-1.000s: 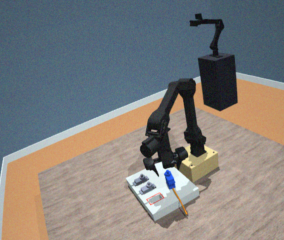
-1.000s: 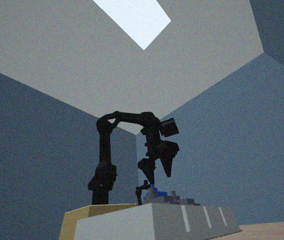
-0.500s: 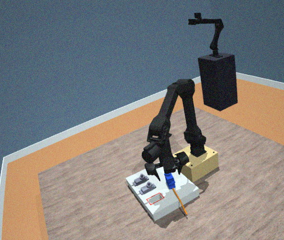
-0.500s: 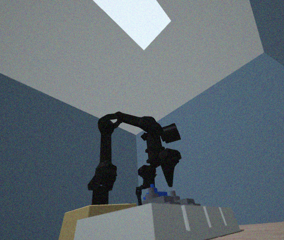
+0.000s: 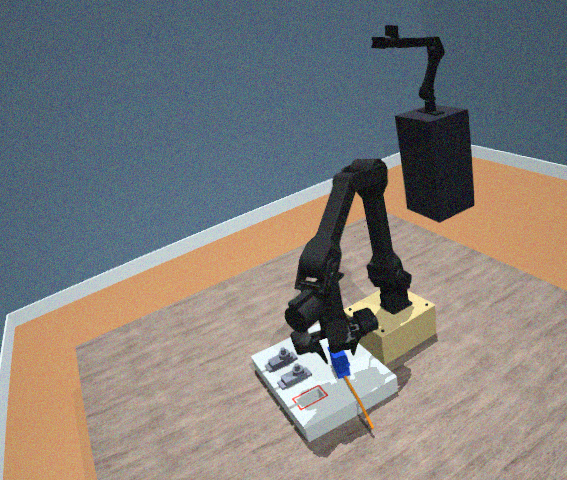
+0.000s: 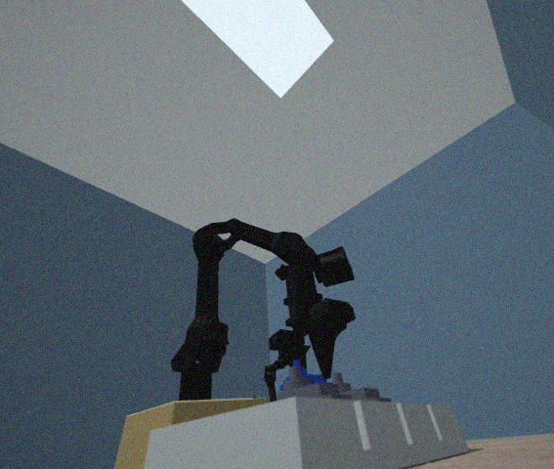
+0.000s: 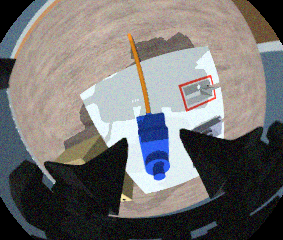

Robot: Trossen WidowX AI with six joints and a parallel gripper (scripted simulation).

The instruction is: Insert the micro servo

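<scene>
My gripper tip is now 70 mm above the white deck, 60 mm to the left of it and 10 mm past it.
</scene>
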